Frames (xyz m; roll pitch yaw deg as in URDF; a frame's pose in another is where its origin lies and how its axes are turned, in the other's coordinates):
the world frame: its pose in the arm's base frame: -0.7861 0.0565 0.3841 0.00 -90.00 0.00
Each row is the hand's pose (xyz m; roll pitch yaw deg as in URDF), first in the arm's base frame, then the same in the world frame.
Working: the arm's base frame: its pose in the world frame: -0.3841 -0.0565 -0.7861 0.00 90.00 0.00

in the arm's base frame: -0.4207 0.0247 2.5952 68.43 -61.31 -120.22
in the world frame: 2.2111 -0.0318 -0.3654 -48.64 -13.98 -25.31
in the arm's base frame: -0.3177 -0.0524 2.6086 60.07 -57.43 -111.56
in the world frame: 2.2245 -0.1089 -0.4684 -48.35 -11.41 -30.71
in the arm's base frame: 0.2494 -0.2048 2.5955 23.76 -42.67 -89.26
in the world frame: 2.2114 -0.2613 -1.0355 -65.74 0.54 -47.33
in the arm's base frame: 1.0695 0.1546 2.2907 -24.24 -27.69 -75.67
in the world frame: 1.9066 0.0981 -1.8556 -107.47 12.66 -61.56
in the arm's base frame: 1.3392 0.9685 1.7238 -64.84 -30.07 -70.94
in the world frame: 1.3397 0.9120 -2.1253 -145.02 16.42 -58.51
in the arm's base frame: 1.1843 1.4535 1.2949 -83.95 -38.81 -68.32
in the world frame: 0.9108 1.3970 -1.9704 -159.96 16.73 -49.12
